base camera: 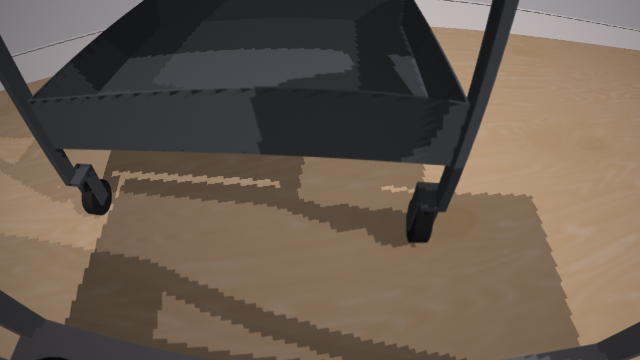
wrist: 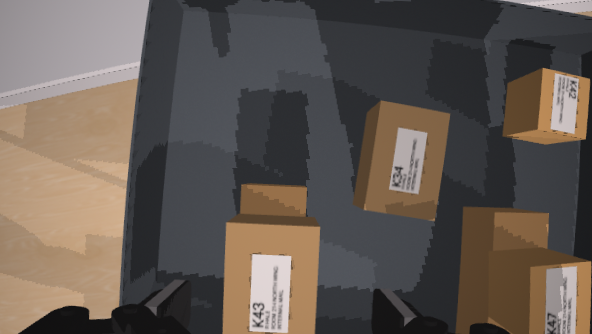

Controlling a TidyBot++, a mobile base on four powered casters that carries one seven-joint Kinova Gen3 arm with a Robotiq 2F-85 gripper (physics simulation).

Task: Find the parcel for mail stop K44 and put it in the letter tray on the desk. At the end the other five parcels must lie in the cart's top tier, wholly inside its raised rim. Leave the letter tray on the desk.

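In the wrist view, parcel K43 rests on a lower parcel, whose label is hidden. Parcel K34 lies slightly turned in the middle of the cart's top tier. Parcel K42 is at the upper right. Parcel K47, at the lower right, is on another parcel with its label hidden. My gripper is open and empty, above the tier, with its fingertips showing to either side of K43. No K44 label is readable. The letter tray and desk do not show.
The top tier's raised left rim runs beside the wooden floor. In the base camera, the cart's lower tier hangs between dark posts above caster wheels. A pale wall stands behind.
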